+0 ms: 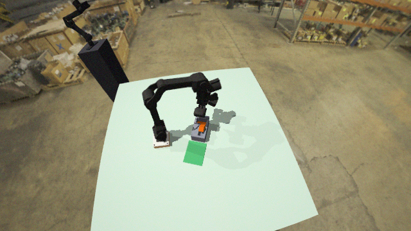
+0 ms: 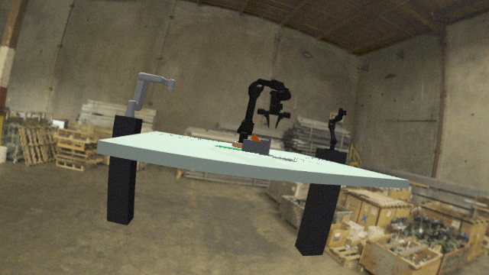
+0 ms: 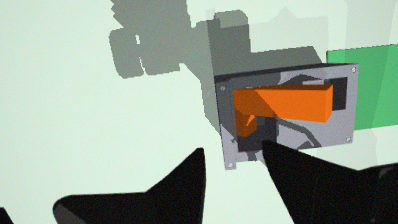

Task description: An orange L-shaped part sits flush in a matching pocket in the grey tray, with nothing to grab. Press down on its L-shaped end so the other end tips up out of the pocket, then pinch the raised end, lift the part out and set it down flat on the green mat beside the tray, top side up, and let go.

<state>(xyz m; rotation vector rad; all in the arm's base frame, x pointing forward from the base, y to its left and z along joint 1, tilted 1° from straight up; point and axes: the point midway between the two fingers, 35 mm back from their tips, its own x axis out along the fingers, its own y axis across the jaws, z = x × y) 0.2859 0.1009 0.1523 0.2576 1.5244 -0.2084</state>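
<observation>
My gripper tip is now 110 mm above the orange L-shaped part, 40 mm to the left of it and 20 mm past it. Round my gripper tip: green mat: 210 mm to the right, 160 mm below, 70 mm behind.
</observation>
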